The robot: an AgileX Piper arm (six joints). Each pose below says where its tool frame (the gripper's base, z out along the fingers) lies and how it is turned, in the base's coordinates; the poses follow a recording.
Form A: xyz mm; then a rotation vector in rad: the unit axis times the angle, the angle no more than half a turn.
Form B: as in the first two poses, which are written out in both.
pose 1, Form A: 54.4, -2.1, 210.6, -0.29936, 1.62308, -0.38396
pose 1, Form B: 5.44, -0.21, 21.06, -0.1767, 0.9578, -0.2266, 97.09
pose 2, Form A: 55.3, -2.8, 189.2, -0.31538, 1.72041, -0.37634
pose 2, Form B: 5.53, -0.28, 18.92, -0.1763, 0.9616, -0.2104, 102.51
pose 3, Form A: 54.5, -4.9, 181.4, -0.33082, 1.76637, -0.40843
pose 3, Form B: 5.45, -0.49, 18.14, -0.1795, 0.9585, -0.2216, 105.59
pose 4, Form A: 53.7, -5.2, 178.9, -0.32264, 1.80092, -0.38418
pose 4, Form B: 5.37, -0.52, 17.89, -0.1726, 0.9633, -0.2055, 107.11
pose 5, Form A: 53.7, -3.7, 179.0, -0.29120, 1.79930, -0.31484
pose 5, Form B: 5.37, -0.37, 17.90, -0.1574, 0.9728, -0.1702, 105.98
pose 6, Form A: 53.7, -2.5, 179.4, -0.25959, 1.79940, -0.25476
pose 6, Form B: 5.37, -0.25, 17.94, -0.1414, 0.9802, -0.1388, 105.18
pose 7, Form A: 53.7, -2.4, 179.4, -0.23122, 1.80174, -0.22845
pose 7, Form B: 5.37, -0.24, 17.94, -0.1263, 0.9841, -0.1248, 104.90
